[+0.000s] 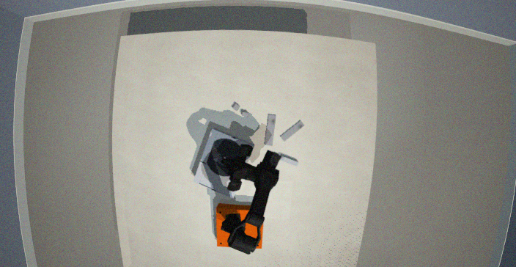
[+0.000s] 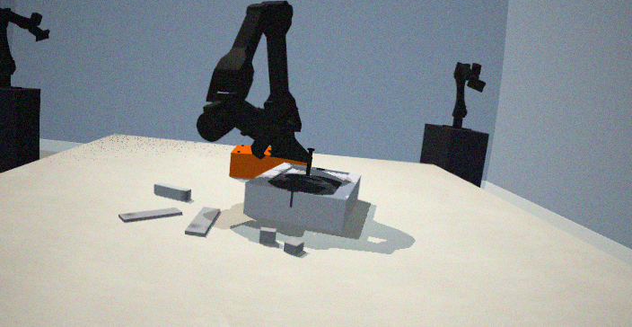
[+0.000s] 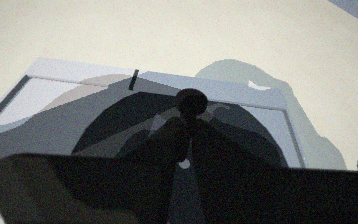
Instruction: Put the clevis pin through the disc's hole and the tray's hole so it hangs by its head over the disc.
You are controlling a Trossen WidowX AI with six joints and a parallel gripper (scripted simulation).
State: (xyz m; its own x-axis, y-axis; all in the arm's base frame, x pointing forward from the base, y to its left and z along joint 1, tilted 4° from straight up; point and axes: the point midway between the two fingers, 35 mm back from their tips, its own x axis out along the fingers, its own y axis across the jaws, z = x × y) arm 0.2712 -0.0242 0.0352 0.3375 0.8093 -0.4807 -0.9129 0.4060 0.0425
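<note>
My gripper tip is 5 cm above the dark aluminium disc. Also, from my gripper tip: clevis pin: right at my gripper tip; then grey block: 27 cm to the right, 9 cm below, 5 cm behind; then steel tray: 6 cm below, 2 cm behind, 1 cm to the left.
</note>
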